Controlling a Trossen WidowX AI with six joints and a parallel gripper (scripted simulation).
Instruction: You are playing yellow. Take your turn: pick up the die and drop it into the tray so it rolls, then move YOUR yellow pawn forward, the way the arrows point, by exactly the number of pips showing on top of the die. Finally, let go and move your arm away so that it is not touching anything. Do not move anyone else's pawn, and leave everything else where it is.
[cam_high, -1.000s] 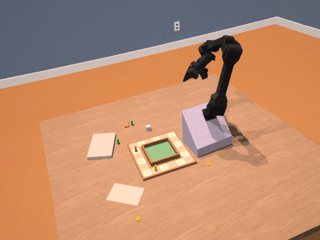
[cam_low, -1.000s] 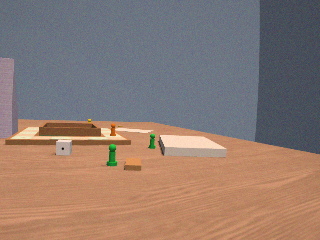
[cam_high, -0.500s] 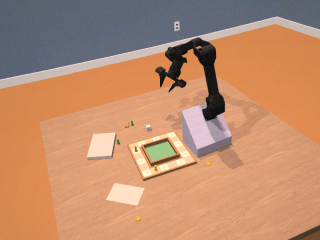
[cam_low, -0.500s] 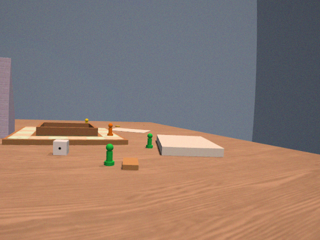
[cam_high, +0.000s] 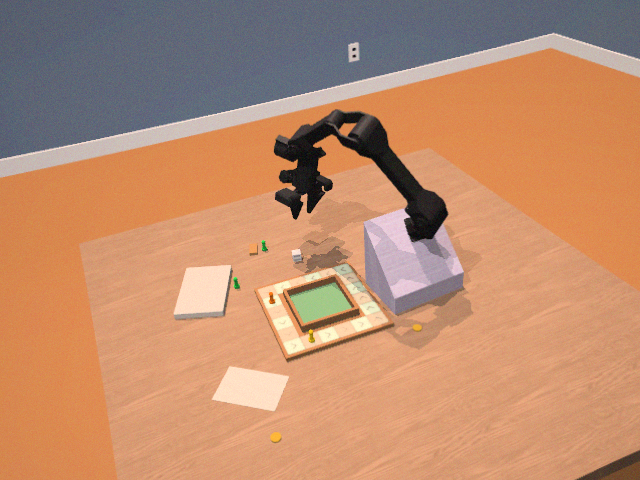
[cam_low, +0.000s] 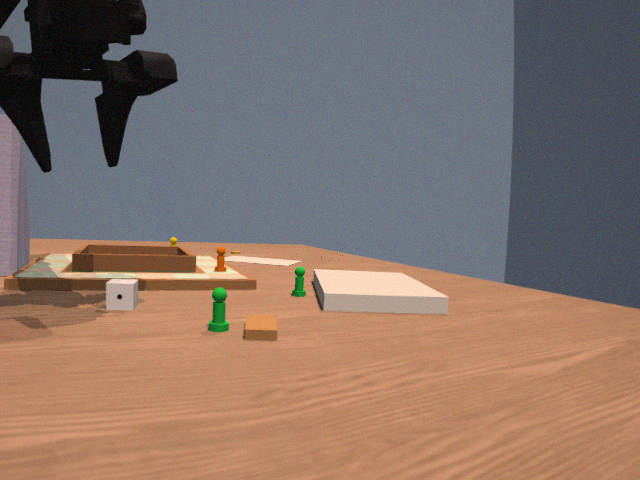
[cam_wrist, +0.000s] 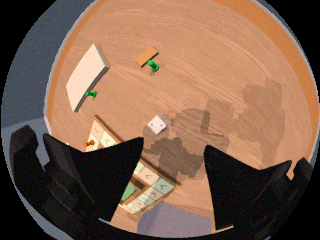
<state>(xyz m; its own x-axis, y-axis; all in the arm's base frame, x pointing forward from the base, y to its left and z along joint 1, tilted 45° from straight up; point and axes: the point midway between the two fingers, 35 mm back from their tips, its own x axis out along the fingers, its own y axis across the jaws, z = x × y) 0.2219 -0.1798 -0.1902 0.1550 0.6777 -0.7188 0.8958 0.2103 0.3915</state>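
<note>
Right now the white die is 40 mm ahead of my gripper tip, 30 mm to the left of it and 110 mm below it. Also, from my gripper tip: small brown block 140 mm ahead, 80 mm to the right, 120 mm below; then white slab 330 mm ahead, 50 mm to the left, 120 mm below; then orange pawn 180 mm ahead, 190 mm to the left, 100 mm below.
</note>
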